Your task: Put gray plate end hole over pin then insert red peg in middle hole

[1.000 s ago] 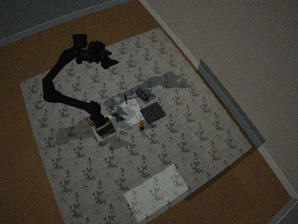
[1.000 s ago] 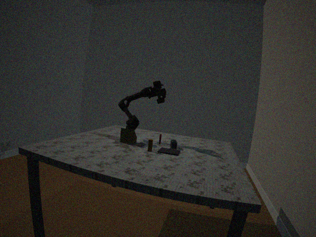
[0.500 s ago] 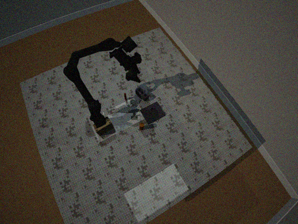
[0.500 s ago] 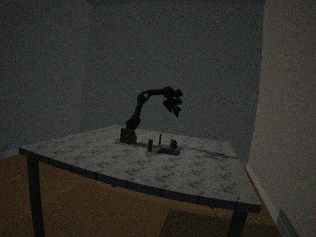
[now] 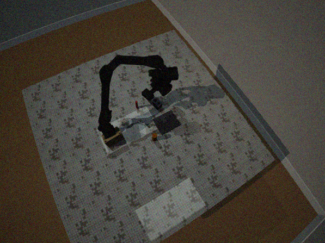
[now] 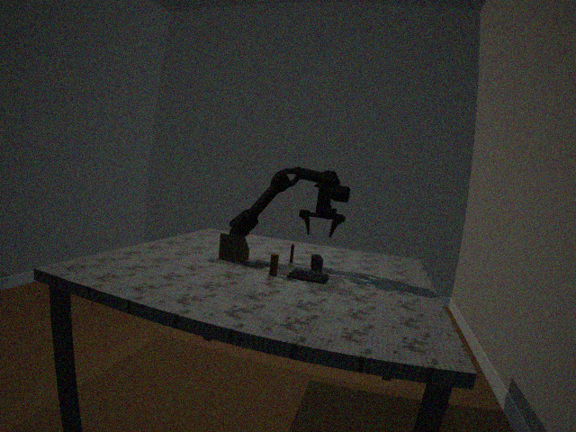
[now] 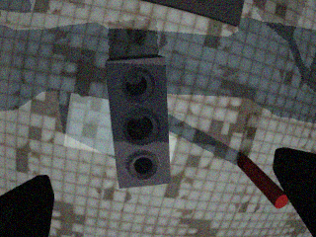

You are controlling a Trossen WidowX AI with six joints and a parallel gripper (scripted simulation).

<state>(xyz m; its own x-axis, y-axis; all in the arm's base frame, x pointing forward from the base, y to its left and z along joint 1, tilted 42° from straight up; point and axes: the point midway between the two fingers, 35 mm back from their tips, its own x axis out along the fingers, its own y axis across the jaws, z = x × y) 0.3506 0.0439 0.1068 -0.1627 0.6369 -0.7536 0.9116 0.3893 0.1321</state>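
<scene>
Now: the gray plate 10 cm below my gripper tip and 1 cm to the left of it. Also, from my gripper tip: dark base (13 cm to the right, 13 cm below, 1 cm ahead); red peg (12 cm behind, 10 cm below, 3 cm to the left); short orange cylinder (22 cm to the right, 10 cm below, 10 cm behind).
</scene>
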